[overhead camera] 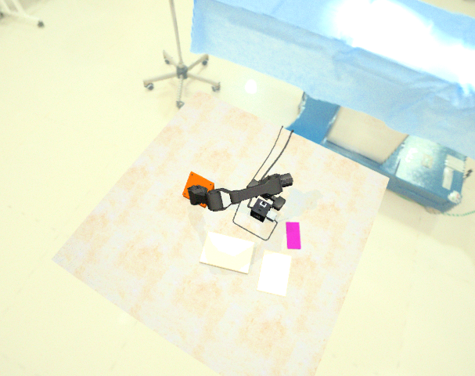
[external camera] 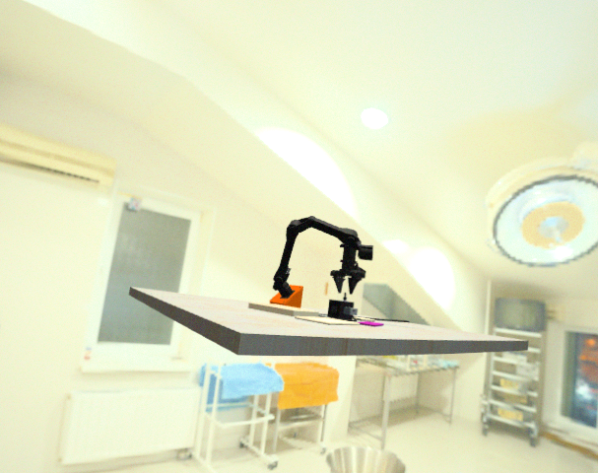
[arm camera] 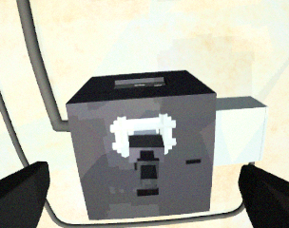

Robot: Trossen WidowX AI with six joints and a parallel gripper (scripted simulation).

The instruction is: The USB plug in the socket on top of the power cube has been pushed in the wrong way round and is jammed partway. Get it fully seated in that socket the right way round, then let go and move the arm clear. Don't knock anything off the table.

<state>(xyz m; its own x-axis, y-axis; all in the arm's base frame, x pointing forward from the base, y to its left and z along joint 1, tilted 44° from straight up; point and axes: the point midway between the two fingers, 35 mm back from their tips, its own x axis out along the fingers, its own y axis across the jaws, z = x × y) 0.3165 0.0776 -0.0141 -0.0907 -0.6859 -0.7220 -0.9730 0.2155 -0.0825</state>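
The USB plug lies 10 mm below my gripper tip. The rest, counted from my gripper tip: magenta card 200 mm ahead, 100 mm below, 60 mm to the right.
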